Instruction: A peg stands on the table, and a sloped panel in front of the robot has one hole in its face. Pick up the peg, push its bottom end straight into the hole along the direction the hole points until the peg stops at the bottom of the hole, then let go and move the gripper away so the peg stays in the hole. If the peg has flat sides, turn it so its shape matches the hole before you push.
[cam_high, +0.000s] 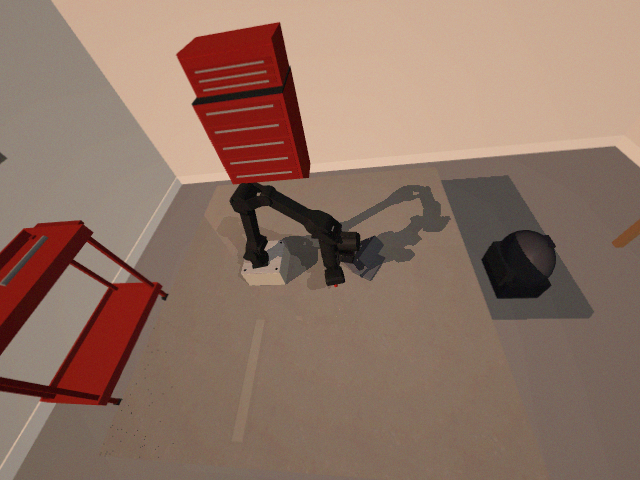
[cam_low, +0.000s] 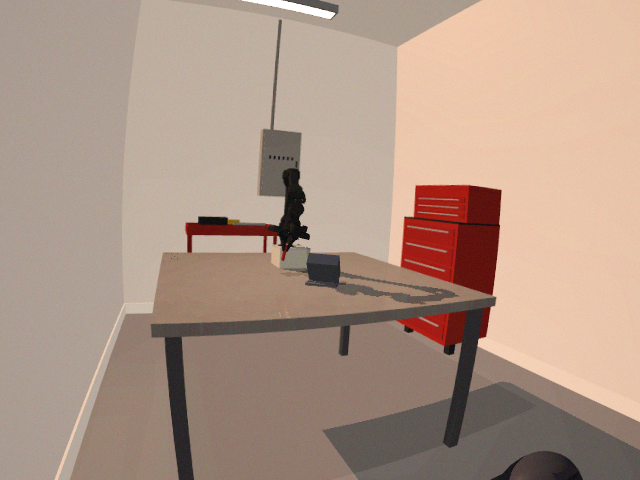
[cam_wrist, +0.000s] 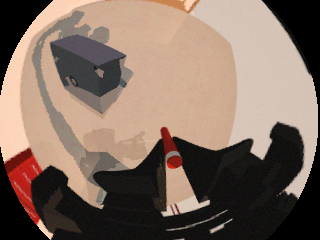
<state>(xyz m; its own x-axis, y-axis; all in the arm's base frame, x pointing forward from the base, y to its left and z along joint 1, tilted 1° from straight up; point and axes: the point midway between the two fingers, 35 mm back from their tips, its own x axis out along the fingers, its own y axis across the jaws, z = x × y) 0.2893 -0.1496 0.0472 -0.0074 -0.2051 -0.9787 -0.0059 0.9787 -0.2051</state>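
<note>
The sloped grey panel lies 140 mm ahead of my gripper tip, 120 mm to the left of it and 50 mm below it. Round my gripper tip: red round peg 20 mm above.
</note>
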